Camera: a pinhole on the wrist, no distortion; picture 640 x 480 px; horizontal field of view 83.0 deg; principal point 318.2 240.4 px. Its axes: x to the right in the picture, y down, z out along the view. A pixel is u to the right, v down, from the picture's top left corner.
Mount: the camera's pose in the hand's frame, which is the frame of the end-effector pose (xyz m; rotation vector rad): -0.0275 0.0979 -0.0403 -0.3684 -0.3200 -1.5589
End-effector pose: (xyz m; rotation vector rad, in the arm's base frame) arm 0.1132 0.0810 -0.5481 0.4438 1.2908 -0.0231
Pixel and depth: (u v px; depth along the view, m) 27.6 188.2 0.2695
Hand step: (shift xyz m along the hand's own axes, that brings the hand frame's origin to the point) -0.0556 0.4090 0.1128
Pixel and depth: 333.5 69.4 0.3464
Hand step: -0.1798 0.2350 0.2838
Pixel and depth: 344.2 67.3 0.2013
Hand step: -0.1172 0.1722 0.1506
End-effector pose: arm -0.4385 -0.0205 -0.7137 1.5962 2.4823 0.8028
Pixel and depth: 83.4 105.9 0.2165
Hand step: -0.0996 0.3187 0.0982
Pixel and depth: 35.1 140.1 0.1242
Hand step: -0.0570 0.2393 0.0318
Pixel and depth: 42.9 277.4 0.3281
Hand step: 0.0191 0.4623 0.1499
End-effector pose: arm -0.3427 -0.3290 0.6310 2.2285 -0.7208 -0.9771
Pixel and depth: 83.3 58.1 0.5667
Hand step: -0.2910 0.6776 0.3241
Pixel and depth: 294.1 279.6 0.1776
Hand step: -0.0023 0.1835 0.1149
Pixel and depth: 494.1 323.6 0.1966
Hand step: 0.0234 0.0936 0.1770
